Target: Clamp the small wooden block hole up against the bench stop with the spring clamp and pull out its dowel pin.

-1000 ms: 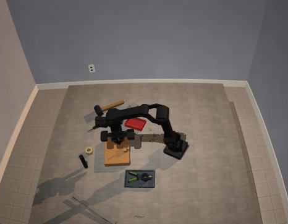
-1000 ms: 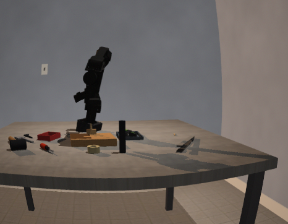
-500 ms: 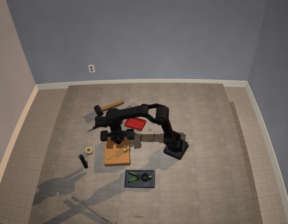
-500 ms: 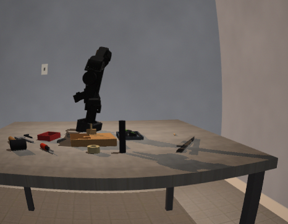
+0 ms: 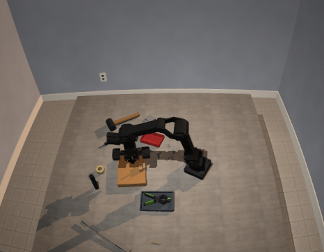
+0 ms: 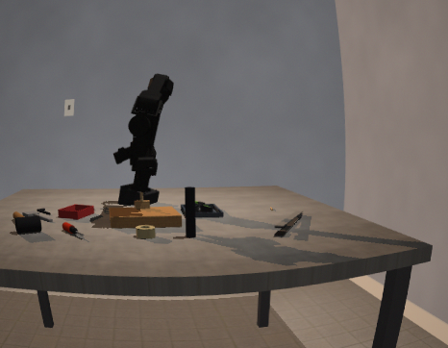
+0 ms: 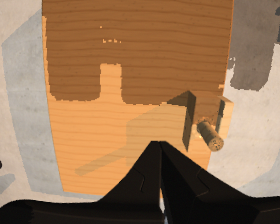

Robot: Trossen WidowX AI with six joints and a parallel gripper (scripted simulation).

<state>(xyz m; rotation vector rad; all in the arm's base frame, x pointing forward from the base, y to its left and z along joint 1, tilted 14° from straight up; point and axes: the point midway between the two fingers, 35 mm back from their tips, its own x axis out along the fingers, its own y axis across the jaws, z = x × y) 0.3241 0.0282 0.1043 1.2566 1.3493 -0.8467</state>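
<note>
Now: the dowel pin 7 cm below my hand, 3 cm behind it and 1 cm to the right of it. From my hand the other things lie so: wooden board: 10 cm below, 2 cm ahead; bench stop: 8 cm below, 5 cm behind, 2 cm to the right; small wooden block: 8 cm below, 4 cm behind, 1 cm to the right.
</note>
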